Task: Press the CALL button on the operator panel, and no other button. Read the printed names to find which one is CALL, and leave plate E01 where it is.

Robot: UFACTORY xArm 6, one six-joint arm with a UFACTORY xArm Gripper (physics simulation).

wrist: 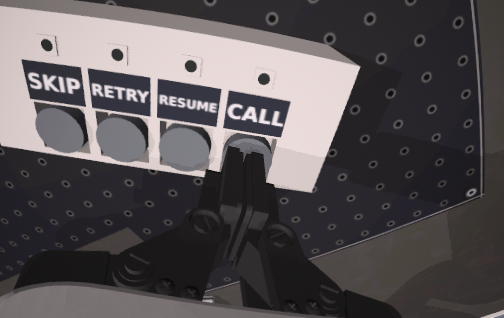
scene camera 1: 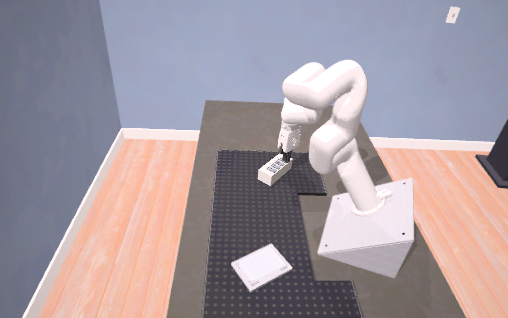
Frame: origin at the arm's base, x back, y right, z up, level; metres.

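Seen in the pictures: gripper, between the fingertips: (wrist: 237, 174) (scene camera 1: 285, 160); arm's base, origin of its link: (scene camera 1: 369, 204).
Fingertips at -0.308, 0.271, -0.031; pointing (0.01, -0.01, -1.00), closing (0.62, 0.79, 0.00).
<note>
Pixels of each thing's top centre, then the offset from my fingertips to it, as dx, dy, dz. Level surfaces: height alone.
- operator panel, centre of its top: (wrist: 151, 110) (scene camera 1: 276, 163) -0.043, -0.022, -0.004
- CALL button, centre of its top: (wrist: 247, 160) -0.003, +0.006, -0.004
- white plate, centre of its top: (scene camera 1: 262, 262) -0.070, -0.529, -0.034
- SKIP button, centre of its top: (wrist: 59, 131) -0.051, -0.069, -0.004
- RETRY button, centre of its top: (wrist: 120, 141) -0.035, -0.044, -0.004
- RESUME button, centre of its top: (wrist: 184, 150) -0.019, -0.019, -0.004
- dark dotted mat, height of its surface: dz -0.060
- brown table, height of its surface: dz -0.073
The operator panel (scene camera 1: 268, 176) (wrist: 330, 100) is a white box on the dark mat. In the wrist view its labels read SKIP, RETRY, RESUME and CALL, each above a round grey button. The CALL button (wrist: 245, 142) is the rightmost, its lower part hidden behind the fingertips. My gripper (scene camera 1: 286, 158) (wrist: 237, 174) is shut with nothing between the fingers; its tips are over the CALL button. Whether they touch it or press it down I cannot tell. A white plate (scene camera 1: 262, 265), its print unreadable, lies flat near the front of the mat, far from the gripper.
The SKIP button (wrist: 60, 130), RETRY button (wrist: 122, 139) and RESUME button (wrist: 184, 148) sit in a row left of the CALL button. The dark dotted mat (scene camera 1: 250, 215) (wrist: 425, 120) lies on the brown table (scene camera 1: 235, 120). The arm's grey base block (scene camera 1: 367, 240) stands at the right.
</note>
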